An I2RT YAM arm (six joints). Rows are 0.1 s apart.
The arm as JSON. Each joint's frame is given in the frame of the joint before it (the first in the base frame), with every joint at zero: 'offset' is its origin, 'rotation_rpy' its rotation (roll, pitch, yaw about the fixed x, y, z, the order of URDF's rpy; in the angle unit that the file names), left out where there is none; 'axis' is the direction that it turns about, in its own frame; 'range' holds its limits. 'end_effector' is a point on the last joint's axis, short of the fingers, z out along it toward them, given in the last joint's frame.
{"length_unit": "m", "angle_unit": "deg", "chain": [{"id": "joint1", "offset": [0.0, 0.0, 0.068], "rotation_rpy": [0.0, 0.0, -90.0], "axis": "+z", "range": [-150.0, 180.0]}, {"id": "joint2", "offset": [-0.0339, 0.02, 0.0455], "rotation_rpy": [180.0, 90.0, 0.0], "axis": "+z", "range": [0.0, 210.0]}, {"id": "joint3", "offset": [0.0, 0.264, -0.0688], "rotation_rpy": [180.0, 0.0, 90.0], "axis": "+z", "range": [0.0, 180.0]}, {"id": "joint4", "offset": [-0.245, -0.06, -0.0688], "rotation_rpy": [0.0, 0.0, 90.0], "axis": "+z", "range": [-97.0, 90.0]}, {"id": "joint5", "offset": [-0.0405, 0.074, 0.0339], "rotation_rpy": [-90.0, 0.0, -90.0], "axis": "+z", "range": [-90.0, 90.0]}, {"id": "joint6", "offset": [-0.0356, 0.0, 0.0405], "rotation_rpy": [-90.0, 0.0, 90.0], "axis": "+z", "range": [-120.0, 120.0]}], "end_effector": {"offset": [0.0, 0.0, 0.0], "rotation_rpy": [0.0, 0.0, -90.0]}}
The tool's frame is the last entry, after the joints.
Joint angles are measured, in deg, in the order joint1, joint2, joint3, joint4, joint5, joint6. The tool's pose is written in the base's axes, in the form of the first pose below.
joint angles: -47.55, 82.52, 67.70, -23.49, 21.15, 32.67
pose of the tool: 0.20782 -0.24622 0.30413 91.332 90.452 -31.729
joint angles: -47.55, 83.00, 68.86, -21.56, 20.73, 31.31
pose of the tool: 0.21154 -0.24993 0.31125 88.873 89.532 -31.840
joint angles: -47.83, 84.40, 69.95, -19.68, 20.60, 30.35
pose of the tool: 0.21581 -0.25692 0.31299 87.585 88.834 -32.309
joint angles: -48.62, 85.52, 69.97, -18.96, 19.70, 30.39
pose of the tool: 0.21581 -0.26312 0.30790 88.127 88.982 -31.774
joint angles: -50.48, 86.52, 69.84, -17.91, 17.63, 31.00
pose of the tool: 0.21106 -0.27279 0.30290 89.348 88.123 -30.229
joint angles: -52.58, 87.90, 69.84, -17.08, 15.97, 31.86
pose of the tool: 0.20512 -0.28421 0.29612 91.354 87.044 -29.112
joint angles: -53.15, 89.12, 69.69, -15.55, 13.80, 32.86
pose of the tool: 0.20665 -0.28990 0.29031 91.546 86.537 -26.509
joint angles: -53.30, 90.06, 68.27, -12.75, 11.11, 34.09
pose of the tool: 0.20951 -0.29256 0.28050 91.148 86.129 -22.995
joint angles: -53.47, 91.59, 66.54, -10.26, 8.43, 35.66
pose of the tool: 0.21236 -0.29544 0.26489 91.782 86.347 -19.249
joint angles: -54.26, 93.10, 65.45, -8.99, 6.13, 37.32
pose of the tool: 0.21124 -0.30004 0.25128 93.547 86.228 -16.149
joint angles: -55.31, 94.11, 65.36, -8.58, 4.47, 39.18
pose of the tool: 0.20810 -0.30551 0.24519 95.507 84.939 -13.812
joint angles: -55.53, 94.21, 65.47, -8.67, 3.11, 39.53
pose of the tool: 0.20785 -0.30618 0.24504 95.440 85.038 -12.226
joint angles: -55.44, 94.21, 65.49, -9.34, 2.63, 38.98
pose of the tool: 0.20817 -0.30509 0.24413 95.252 86.216 -11.876
